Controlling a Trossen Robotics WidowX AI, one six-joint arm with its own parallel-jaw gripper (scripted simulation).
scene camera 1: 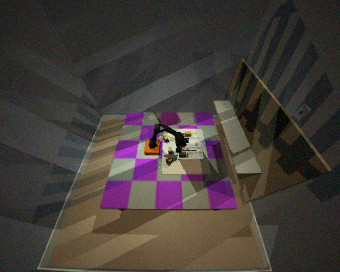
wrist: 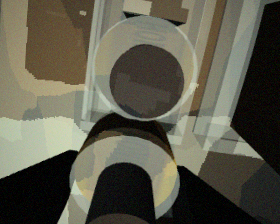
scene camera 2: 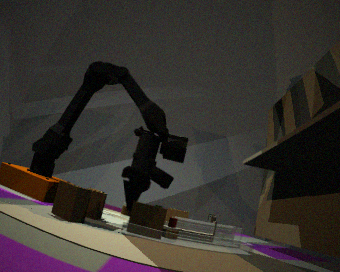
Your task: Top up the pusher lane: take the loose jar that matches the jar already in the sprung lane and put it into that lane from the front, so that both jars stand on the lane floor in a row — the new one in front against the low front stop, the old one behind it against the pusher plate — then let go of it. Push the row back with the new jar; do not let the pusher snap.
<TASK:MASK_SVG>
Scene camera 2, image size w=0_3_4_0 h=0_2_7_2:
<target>my gripper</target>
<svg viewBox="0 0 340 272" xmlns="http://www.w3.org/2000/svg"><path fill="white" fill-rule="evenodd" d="M141 150L135 150L131 166L123 168L122 177L129 179L123 179L126 206L129 211L132 210L133 201L136 202L137 200L138 202L139 199L137 200L137 198L150 188L150 179L163 189L168 189L174 179L173 176L156 167L155 155Z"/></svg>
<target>brown box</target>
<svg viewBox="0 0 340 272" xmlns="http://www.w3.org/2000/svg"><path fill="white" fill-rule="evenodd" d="M60 180L51 212L70 223L84 223L92 190Z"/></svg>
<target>brown box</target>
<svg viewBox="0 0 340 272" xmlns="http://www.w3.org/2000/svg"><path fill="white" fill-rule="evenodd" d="M133 201L129 223L163 231L168 209Z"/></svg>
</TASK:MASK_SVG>
